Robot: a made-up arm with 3 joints. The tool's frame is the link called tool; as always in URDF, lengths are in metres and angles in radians. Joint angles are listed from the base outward.
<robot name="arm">
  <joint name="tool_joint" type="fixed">
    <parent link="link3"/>
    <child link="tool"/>
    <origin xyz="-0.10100 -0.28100 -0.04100" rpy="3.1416 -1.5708 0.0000"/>
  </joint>
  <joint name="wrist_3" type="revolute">
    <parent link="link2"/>
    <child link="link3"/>
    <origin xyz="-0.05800 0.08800 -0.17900" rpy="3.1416 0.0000 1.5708"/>
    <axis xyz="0 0 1"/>
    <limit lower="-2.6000" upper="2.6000"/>
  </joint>
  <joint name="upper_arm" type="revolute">
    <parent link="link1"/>
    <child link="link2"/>
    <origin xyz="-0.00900 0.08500 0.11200" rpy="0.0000 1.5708 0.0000"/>
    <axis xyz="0 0 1"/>
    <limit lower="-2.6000" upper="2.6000"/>
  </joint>
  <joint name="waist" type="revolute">
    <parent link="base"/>
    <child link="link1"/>
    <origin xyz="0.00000 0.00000 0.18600" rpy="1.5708 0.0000 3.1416"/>
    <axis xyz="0 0 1"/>
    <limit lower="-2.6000" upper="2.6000"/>
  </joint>
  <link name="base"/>
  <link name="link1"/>
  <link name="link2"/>
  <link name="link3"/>
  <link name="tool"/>
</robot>
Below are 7 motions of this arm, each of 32 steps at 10 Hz.
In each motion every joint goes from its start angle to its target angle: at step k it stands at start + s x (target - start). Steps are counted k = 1, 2, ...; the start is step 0. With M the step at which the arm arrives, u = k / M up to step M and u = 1 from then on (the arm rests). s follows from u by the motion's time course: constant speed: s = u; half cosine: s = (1 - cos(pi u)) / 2; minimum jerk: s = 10 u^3 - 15 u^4 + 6 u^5.
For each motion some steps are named. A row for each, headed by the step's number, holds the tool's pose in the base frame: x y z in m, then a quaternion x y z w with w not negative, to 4 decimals.
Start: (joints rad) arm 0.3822 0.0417 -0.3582
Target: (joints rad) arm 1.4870 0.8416 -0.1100
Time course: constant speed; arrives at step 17
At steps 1, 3, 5, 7, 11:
1: 0.1144 0.3904 0.0846 -0.2092 0.2166 0.0476 0.9524
3: 0.0894 0.3838 0.0540 -0.2359 0.2758 0.0700 0.9292
5: 0.0588 0.3758 0.0286 -0.2602 0.3327 0.0961 0.9013
7: 0.0236 0.3662 0.0094 -0.2818 0.3866 0.1254 0.8691
11: -0.0554 0.3428 -0.0076 -0.3153 0.4845 0.1927 0.7929

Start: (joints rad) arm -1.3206 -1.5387 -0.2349
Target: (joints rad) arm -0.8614 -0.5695 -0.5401
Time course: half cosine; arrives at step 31
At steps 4, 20, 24, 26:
4: -0.3315 0.2123 0.4298 0.4661 -0.4910 0.3551 0.6446
20: -0.0858 0.3835 0.4182 0.1688 -0.4662 0.0911 0.8637
24: -0.0230 0.3958 0.3889 0.0820 -0.4407 0.0405 0.8930
26: -0.0012 0.3973 0.3761 0.0494 -0.4299 0.0236 0.9012

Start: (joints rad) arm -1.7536 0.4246 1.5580
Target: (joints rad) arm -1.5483 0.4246 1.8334
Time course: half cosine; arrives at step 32
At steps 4, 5, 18, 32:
4: -0.3754 0.4094 0.2689 0.3478 -0.6442 0.4147 0.5403
5: -0.3762 0.4081 0.2703 0.3503 -0.6419 0.4158 0.5407
18: -0.3928 0.3741 0.3096 0.4143 -0.5800 0.4400 0.5462
32: -0.3989 0.3461 0.3420 0.4630 -0.5327 0.4527 0.5448

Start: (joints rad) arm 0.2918 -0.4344 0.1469
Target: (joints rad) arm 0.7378 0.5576 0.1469
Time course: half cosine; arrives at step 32
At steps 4, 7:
4: 0.2152 0.4242 0.3771 0.2652 0.1481 -0.0413 0.9518
7: 0.2136 0.4355 0.3473 0.2288 0.1657 -0.0396 0.9584

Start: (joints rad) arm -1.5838 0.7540 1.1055
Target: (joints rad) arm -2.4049 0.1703 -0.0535
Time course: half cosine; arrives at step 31
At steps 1, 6, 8, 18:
1: -0.1133 0.5131 0.3313 0.1222 -0.7015 0.1241 0.6910
6: -0.1136 0.5114 0.3237 0.1010 -0.7288 0.1101 0.6683
8: -0.1136 0.5095 0.3184 0.0857 -0.7486 0.0987 0.6500
18: -0.1094 0.4792 0.2924 -0.0021 -0.8667 -0.0036 0.4988

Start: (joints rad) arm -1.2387 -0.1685 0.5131
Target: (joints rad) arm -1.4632 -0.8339 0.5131
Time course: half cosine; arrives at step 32
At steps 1, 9, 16, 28, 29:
1: -0.2175 0.4360 0.4163 0.2727 -0.5472 0.1946 0.7671
9: -0.2624 0.4102 0.4181 0.3136 -0.5496 0.2334 0.7383
16: -0.3342 0.3548 0.4113 0.3790 -0.5466 0.3037 0.6822
28: -0.4152 0.2556 0.3824 0.4585 -0.5249 0.4081 0.5897
29: -0.4175 0.2517 0.3811 0.4609 -0.5237 0.4118 0.5862

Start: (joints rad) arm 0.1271 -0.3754 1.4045
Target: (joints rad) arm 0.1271 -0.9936 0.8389
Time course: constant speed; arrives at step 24
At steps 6, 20, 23, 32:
6: 0.2075 0.1541 0.6500 0.7796 0.0397 -0.0496 0.6231
20: 0.2070 0.1075 0.6462 0.7891 0.0389 -0.0502 0.6110
23: 0.2067 0.0979 0.6437 0.7911 0.0387 -0.0503 0.6084
32: 0.2066 0.0948 0.6427 0.7917 0.0387 -0.0504 0.6076

